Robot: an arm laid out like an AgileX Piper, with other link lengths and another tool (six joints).
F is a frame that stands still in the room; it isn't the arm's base.
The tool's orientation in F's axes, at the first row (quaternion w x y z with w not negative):
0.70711 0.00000 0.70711 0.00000
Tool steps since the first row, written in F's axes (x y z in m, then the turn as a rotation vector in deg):
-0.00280 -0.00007 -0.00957 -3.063 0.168 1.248
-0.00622 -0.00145 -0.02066 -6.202 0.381 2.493
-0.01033 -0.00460 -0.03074 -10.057 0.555 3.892
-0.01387 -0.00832 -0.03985 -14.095 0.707 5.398
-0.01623 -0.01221 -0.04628 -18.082 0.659 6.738
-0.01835 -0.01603 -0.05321 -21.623 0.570 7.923
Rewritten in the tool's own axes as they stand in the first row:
0.00957 -0.00007 -0.00280 -1.248 0.168 -3.063
0.02066 -0.00145 -0.00622 -2.493 0.381 -6.202
0.03074 -0.00460 -0.01033 -3.892 0.555 -10.057
0.03985 -0.00832 -0.01387 -5.398 0.707 -14.095
0.04628 -0.01221 -0.01623 -6.738 0.659 -18.082
0.05321 -0.01603 -0.01835 -7.923 0.570 -21.623

